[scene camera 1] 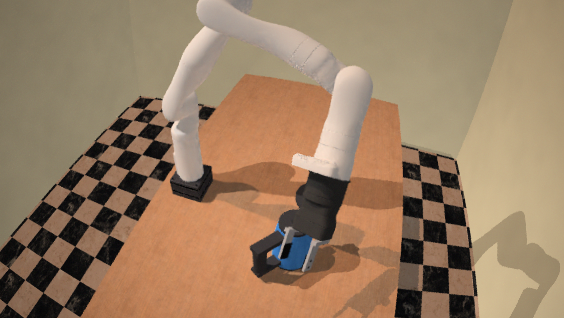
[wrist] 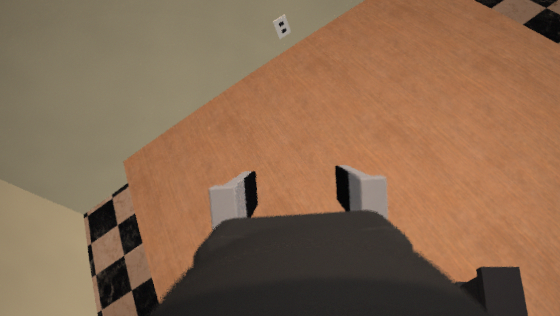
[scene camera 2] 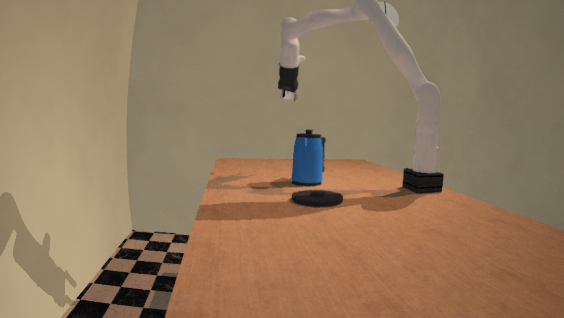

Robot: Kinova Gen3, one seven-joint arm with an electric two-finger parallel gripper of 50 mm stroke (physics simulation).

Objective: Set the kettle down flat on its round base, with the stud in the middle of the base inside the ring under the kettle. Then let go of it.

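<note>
The blue kettle with a black lid stands upright on the table, apart from its base. Its black handle points to the lower left in scene camera 1, and part of it shows at the lower right in the wrist view. The round black base lies flat in front of the kettle in scene camera 2, with the stud in its middle; the arm and gripper hide it in scene camera 1. The ring under the kettle is hidden. My gripper is open and empty, well above the kettle and slightly left in scene camera 2.
The wooden table carries the black arm mount near one long edge. The table's far edges and the chequered floor show in the wrist view. A wall with a socket stands beyond.
</note>
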